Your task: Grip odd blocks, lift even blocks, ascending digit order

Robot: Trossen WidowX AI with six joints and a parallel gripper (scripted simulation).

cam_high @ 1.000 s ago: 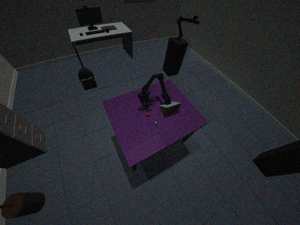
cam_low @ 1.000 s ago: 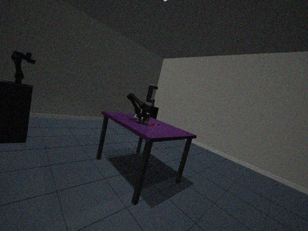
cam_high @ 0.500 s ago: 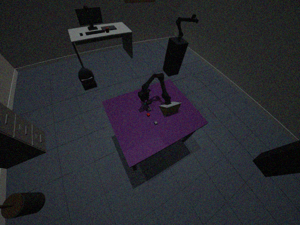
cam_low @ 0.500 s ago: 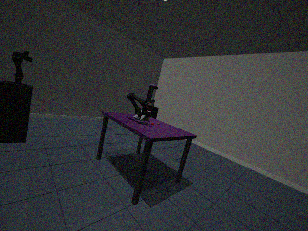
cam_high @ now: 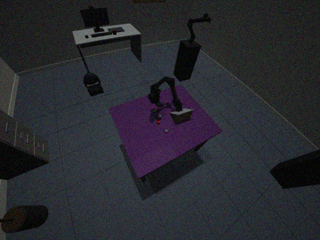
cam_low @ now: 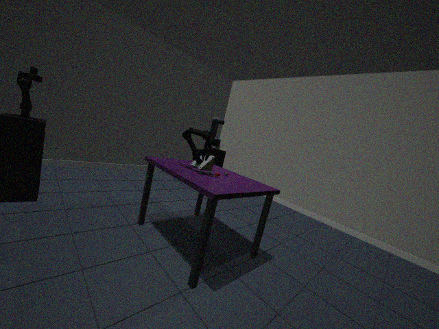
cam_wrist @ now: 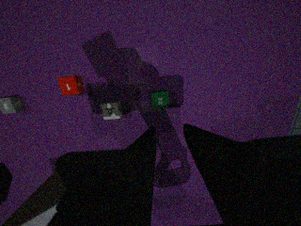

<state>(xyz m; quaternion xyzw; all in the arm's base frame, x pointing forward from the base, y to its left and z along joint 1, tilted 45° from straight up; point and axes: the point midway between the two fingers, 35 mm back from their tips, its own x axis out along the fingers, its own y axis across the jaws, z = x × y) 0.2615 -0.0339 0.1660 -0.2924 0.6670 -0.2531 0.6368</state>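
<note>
Now: the grey block 31 cm to the left of my gripper tip and 11 cm below it. The rest, counted from my gripper tip: green block 1 cm ahead, 11 cm below; then red block 4 cm ahead, 17 cm to the left, 11 cm below; then white block 1 cm behind, 10 cm to the left, 11 cm below.
</note>
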